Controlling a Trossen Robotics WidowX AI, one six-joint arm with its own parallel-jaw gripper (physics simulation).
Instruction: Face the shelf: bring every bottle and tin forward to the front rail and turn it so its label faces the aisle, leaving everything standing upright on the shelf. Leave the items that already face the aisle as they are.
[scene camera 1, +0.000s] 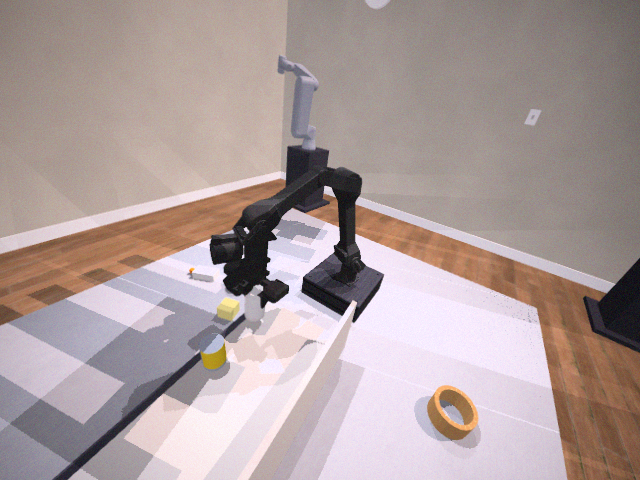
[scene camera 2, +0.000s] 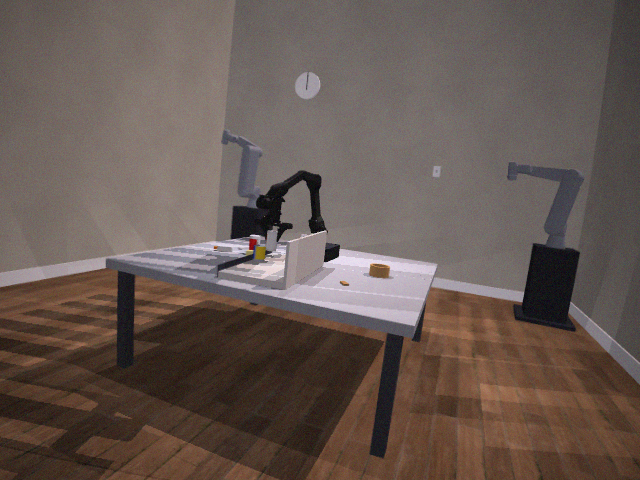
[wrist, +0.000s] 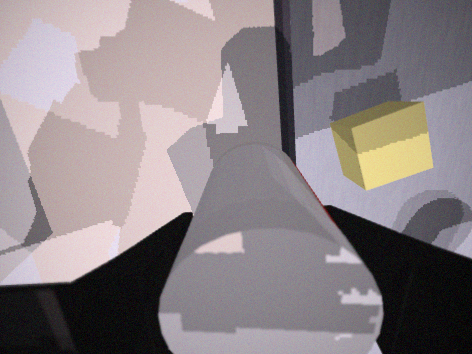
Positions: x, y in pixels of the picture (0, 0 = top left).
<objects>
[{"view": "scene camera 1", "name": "my gripper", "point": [254, 302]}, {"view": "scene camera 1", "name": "yellow tin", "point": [212, 348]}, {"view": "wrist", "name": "my gripper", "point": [256, 217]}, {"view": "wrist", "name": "yellow block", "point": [390, 141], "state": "on the table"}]
</objects>
